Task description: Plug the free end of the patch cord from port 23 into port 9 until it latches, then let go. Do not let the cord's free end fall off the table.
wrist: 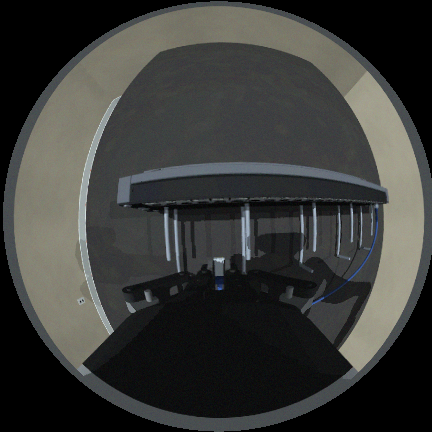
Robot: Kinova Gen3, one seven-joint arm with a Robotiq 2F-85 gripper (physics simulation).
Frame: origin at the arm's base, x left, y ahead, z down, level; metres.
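Seen in the pictures: gripper, between the fingertips: (218, 267).
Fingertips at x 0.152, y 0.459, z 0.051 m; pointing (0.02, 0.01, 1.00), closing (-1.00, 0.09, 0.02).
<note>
Pixels of each thing's middle, then the offset from my fingertips to it. "*": a spot on its surface instead. Level surfaces: height alone.
- patch panel, middle of its body: (328, 189) dz -0.027, dx -0.127, dy +0.097 m
- blue patch cord, a spot on its surface: (365, 260) * dz +0.002, dx -0.305, dy -0.017 m
- cord's clear plug, middle of its body: (218, 267) dz -0.007, dx +0.000, dy +0.002 m
- pair, a spot on its surface: (245, 232) * dz +0.010, dx -0.029, dy +0.041 m
- more, a spot on its surface: (302, 235) * dz +0.046, dx -0.133, dy +0.036 m
- dark table top, height of its surface: dz +0.064 m
The patch panel (250, 187) runs across the middle of the wrist view as a long dark bar with a grey top edge. Its port side faces down the picture, toward my gripper, and is seen so steeply that port numbers 9 and 23 cannot be read. The blue patch cord (367, 260) leaves the panel near its right end and curves down behind the right side of my gripper. My gripper (218, 267) is shut on the cord's clear plug (219, 266), with blue behind it. The plug points toward the panel, with a gap between them.
Several light grey cords stick out from the panel's port side; a pair (245, 232) is just right of the plug, another pair (172, 235) to its left, and more (302, 235) stand to the right. The dark table top (225, 110) extends beyond the panel.
</note>
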